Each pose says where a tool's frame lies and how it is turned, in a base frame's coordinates. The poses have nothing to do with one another.
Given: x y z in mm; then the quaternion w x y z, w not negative.
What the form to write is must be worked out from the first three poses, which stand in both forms.
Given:
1: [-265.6 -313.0 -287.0 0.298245 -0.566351 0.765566 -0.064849]
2: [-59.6 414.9 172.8 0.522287 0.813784 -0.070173 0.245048]
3: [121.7 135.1 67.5 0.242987 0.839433 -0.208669 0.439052]
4: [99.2 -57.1 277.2 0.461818 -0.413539 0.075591 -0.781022]
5: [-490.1 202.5 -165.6 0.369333 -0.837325 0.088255 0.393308]
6: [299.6 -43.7 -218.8 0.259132 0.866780 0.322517 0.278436]
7: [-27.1 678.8 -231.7 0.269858 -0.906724 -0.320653 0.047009]
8: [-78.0 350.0 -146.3 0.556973 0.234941 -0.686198 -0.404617]
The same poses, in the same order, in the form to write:
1: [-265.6 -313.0 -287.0 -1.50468 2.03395 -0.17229]
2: [-59.6 414.9 172.8 1.94915 -0.16808 0.58693]
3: [121.7 135.1 67.5 2.29384 -0.57021 1.19975]
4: [99.2 -57.1 277.2 -1.01709 0.18592 -1.92092]
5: [-490.1 202.5 -165.6 -2.14897 0.22650 1.00941]
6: [299.6 -43.7 -218.8 2.34890 0.87399 0.75454]
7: [-27.1 678.8 -231.7 -2.44370 -0.86419 0.12669]
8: [-78.0 350.0 -146.3 0.55448 -1.61948 -0.95493]
